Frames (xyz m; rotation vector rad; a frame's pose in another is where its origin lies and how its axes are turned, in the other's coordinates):
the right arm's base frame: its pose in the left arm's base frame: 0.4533 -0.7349 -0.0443 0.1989 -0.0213 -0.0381
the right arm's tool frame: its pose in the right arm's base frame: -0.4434 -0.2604 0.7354 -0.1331 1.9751 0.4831
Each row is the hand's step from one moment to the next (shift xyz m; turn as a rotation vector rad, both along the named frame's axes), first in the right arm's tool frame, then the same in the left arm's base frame.
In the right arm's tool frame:
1: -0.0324 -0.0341 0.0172 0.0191 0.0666 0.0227
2: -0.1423 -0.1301 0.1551 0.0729 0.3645 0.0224
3: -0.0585 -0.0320 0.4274 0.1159 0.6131 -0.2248
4: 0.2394 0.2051 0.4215 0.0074 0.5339 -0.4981
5: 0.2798 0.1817 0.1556 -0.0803 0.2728 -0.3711
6: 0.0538 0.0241 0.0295 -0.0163 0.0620 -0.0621
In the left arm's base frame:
1: 0.0379 -0.0318 0.0079 -0.0068 0.0722 0.0072
2: 0.2297 -0.0894 0.0220 -0.1122 0.3425 0.0938
3: 0.4032 0.1352 -0.0793 -0.4130 0.4631 0.2341
4: 0.2080 0.4270 -0.2267 -0.5823 0.2465 0.3652
5: -0.0324 0.3073 -0.2001 -0.3634 0.0506 0.2898
6: -0.0036 0.0497 -0.0432 -0.0642 0.0215 0.0582

